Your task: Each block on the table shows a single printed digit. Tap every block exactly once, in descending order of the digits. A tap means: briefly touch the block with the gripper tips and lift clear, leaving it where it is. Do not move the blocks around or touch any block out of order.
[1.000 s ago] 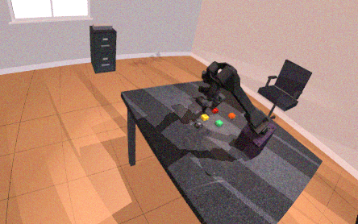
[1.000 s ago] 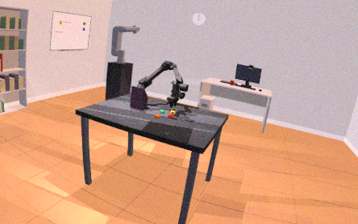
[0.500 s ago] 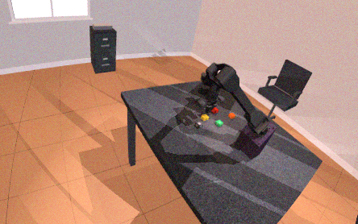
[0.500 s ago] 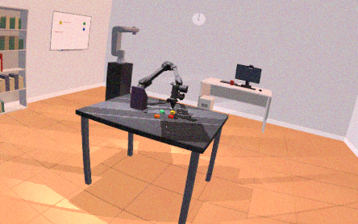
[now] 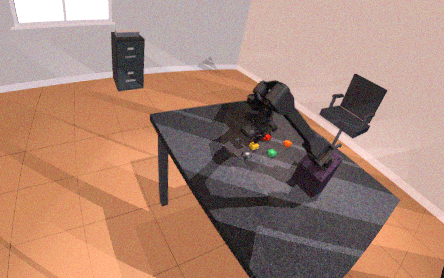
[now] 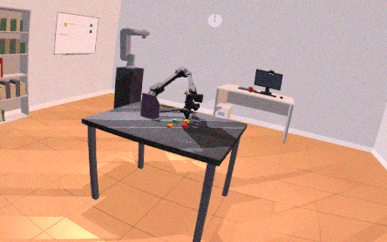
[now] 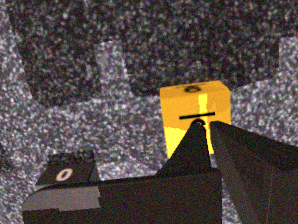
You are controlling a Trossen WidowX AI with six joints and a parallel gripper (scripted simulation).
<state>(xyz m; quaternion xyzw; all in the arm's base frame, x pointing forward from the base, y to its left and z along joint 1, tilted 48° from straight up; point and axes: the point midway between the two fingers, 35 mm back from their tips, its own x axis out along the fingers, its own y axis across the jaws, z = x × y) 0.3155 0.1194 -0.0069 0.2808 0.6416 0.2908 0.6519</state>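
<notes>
Right now the yellow block is 20 mm below my gripper tip. From my gripper tip the other things lie so: red block 40 mm ahead, 110 mm to the right, 20 mm below; green block 80 mm behind, 50 mm to the right, 20 mm below; dark grey block 40 mm behind, 80 mm to the left, 20 mm below.
</notes>
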